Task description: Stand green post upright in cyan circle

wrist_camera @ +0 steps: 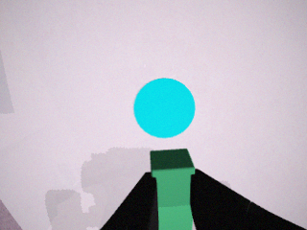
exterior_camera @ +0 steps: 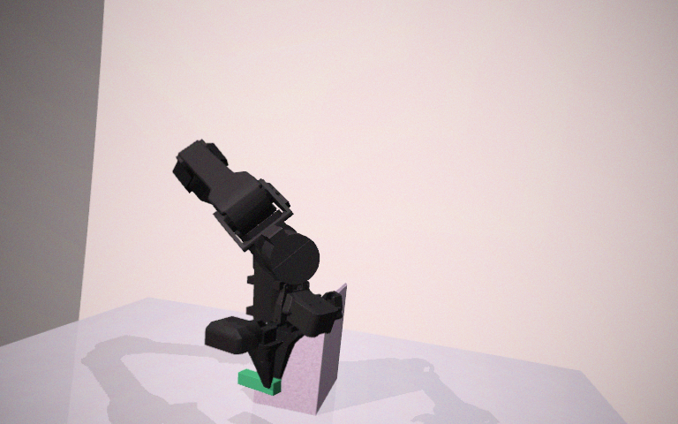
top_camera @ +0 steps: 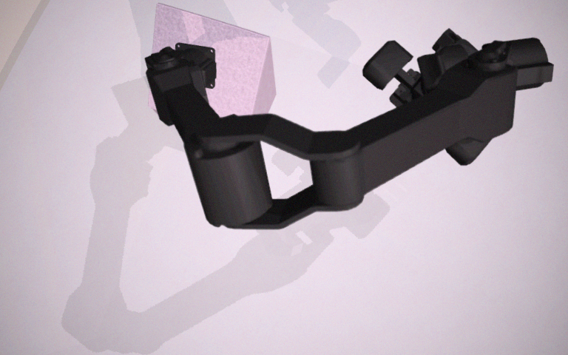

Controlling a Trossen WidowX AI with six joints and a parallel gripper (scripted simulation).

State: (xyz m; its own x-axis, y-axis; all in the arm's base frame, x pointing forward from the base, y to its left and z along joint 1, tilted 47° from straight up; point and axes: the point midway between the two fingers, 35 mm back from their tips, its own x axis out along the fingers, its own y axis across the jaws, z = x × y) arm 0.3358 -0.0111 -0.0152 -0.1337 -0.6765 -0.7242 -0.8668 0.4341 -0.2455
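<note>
The cyan circle is 140 mm below my gripper tip. Round my gripper tip: green post: 20 mm to the right, 10 mm behind.
</note>
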